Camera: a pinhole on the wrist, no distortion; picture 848 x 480 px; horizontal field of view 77.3 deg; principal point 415.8 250.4 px. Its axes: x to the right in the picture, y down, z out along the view. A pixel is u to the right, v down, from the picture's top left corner.
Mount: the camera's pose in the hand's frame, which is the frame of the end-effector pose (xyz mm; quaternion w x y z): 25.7 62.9 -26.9 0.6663 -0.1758 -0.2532 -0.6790
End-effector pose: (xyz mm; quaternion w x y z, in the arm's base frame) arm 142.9 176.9 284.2 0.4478 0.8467 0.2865 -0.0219
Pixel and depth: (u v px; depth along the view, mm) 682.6 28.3 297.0
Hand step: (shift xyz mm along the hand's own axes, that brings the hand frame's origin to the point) -134.8 110.7 286.1
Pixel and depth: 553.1 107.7 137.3
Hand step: -26.4 112.7 100.7
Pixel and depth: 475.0 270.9 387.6
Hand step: 0.2 251.9 313.6
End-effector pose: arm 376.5 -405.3 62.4 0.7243 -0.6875 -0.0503 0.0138
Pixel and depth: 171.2 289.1 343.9
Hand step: 24.7 391.5 163.0
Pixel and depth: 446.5 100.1 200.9
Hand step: -51.3 168.6 136.3
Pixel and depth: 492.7 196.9 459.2
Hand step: -69.0 273.3 378.3
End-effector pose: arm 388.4 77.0 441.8 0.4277 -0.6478 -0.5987 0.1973
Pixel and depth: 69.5 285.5 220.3
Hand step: 25.7 307.9 70.2
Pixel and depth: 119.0 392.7 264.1
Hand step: 77.5 337.3 109.6
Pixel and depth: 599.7 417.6 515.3
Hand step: 127.4 217.6 511.3
